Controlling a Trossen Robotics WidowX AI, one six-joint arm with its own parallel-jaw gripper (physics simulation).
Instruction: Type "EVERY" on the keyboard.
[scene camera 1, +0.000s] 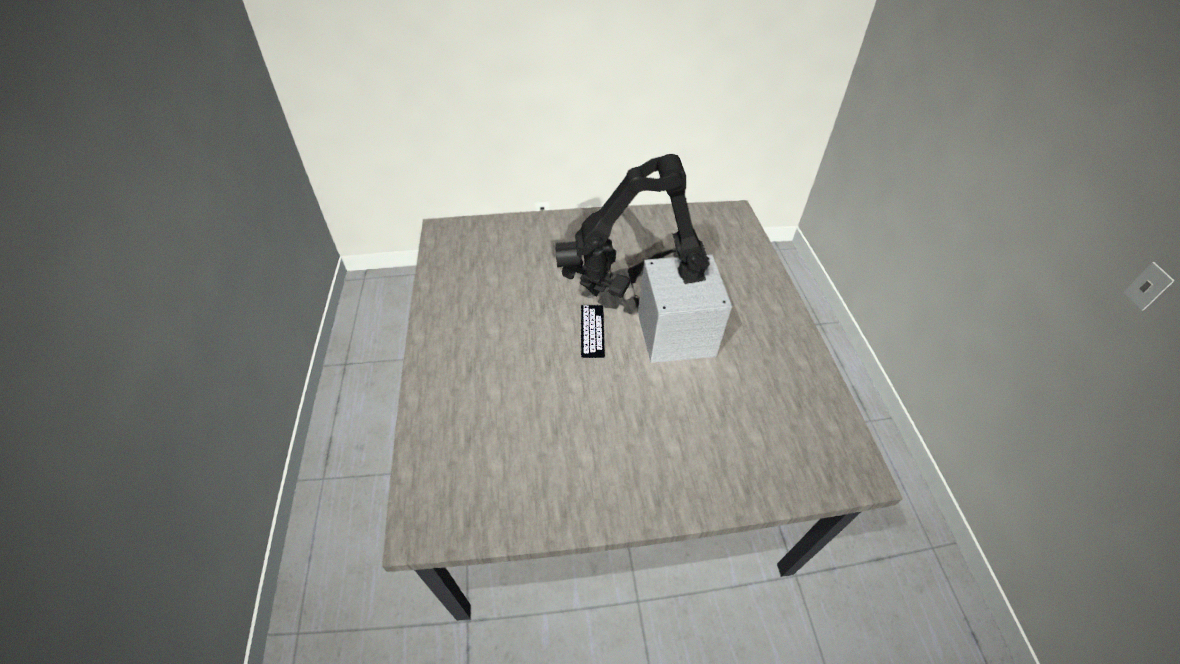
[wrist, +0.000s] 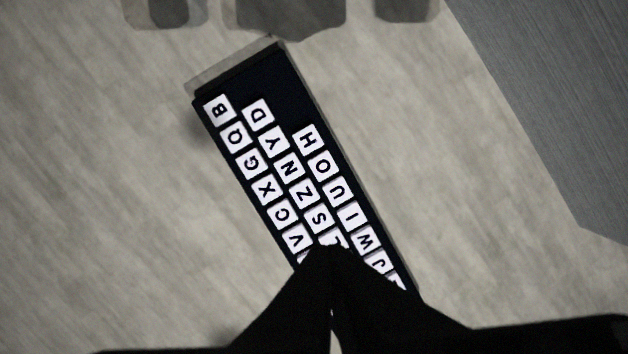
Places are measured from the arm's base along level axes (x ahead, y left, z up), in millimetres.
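Pixels of known places: gripper, fingertip midpoint: (scene camera 1: 596, 295) (wrist: 326, 257); arm's base, origin of the base link: (scene camera 1: 691, 274).
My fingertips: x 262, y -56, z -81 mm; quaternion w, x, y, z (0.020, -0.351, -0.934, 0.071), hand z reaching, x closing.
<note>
Ahead of a thing's pixels: the offset from my fingertips to its middle. Level surfaces: height alone.
The black keyboard @(dx +12, dy +15, dz -133 mm) (scene camera 1: 592, 332) (wrist: 295, 97) with white letter keys lies flat on the table. It is slanted in the wrist view. My gripper (wrist: 326, 257) is shut, with nothing between the fingers. In the wrist view its tips overlap the middle row at the partly covered L key @(dx +18, dy +39, dz -127 mm) (wrist: 334, 240). The Y key @(dx -1, dy -37, dz -127 mm) (wrist: 273, 142) and V key @(dx +33, dy +20, dz -127 mm) (wrist: 297, 240) show plainly. The E key @(dx +10, dy +91, dz -127 mm) (wrist: 398, 282) shows in part, at the right finger's edge. The R key is hidden by the fingers. I cannot tell whether the tips touch any key. In the scene view the fingertips are not clear among dark parts beyond the keyboard.
The arm (scene camera 1: 679, 214) stands on a light grey block (scene camera 1: 684, 326) to the right of the keyboard on the wooden table @(dz -141 mm) (scene camera 1: 511, 445). Dark shadows (wrist: 290, 17) fall near the keyboard's upper end in the wrist view. A darker grey area shows at its upper right.
</note>
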